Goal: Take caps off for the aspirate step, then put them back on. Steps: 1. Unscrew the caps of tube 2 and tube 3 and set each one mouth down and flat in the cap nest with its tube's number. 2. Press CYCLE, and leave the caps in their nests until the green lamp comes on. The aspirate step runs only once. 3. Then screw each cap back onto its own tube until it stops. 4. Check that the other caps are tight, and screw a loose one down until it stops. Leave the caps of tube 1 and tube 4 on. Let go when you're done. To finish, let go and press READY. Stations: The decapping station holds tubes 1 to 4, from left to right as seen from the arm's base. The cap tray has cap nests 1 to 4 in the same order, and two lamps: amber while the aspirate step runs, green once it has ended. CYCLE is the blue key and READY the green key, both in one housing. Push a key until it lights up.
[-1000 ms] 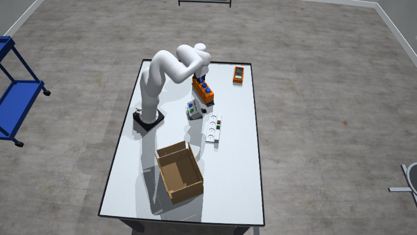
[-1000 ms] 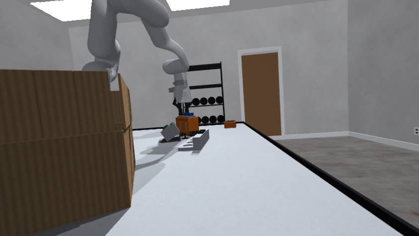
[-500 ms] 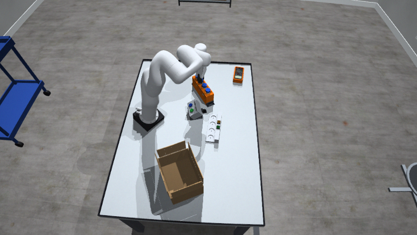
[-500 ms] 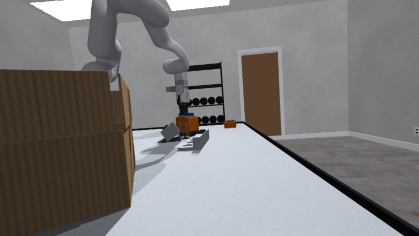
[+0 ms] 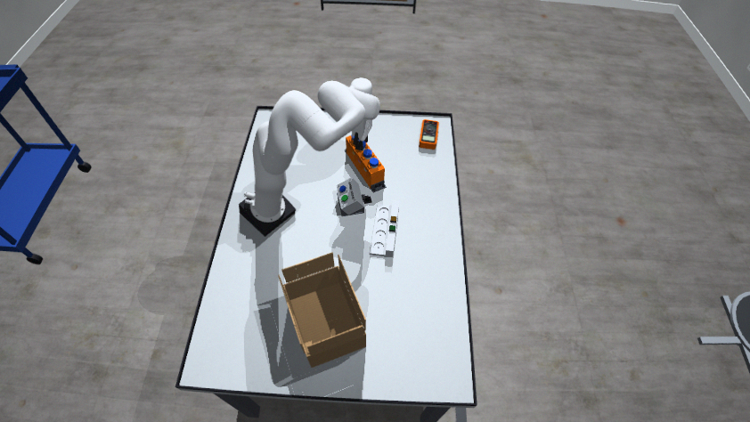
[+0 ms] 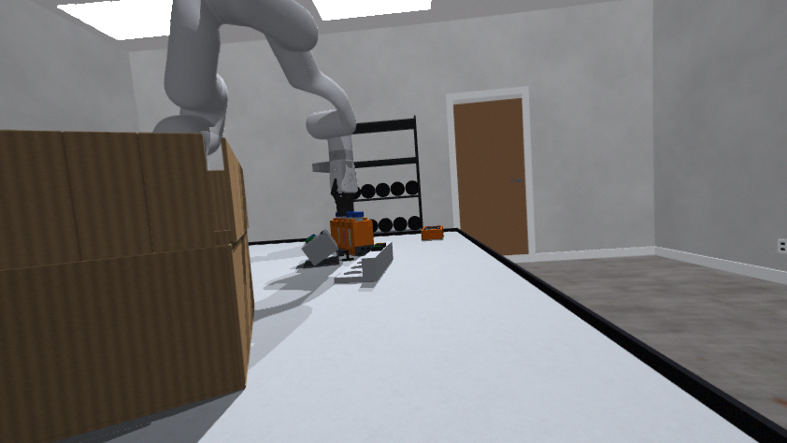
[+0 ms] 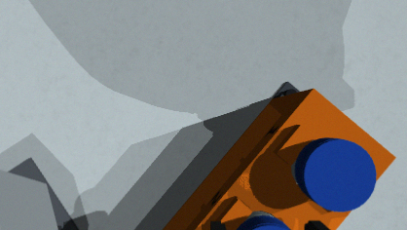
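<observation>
The blue cap lies 10 mm below my hand. The rest, counted from my hand: green key (230 mm to the right, 60 mm below, 30 mm behind); blue key (190 mm to the right, 60 mm below, 50 mm behind); grey key housing (210 mm to the right, 80 mm below, 20 mm behind).
</observation>
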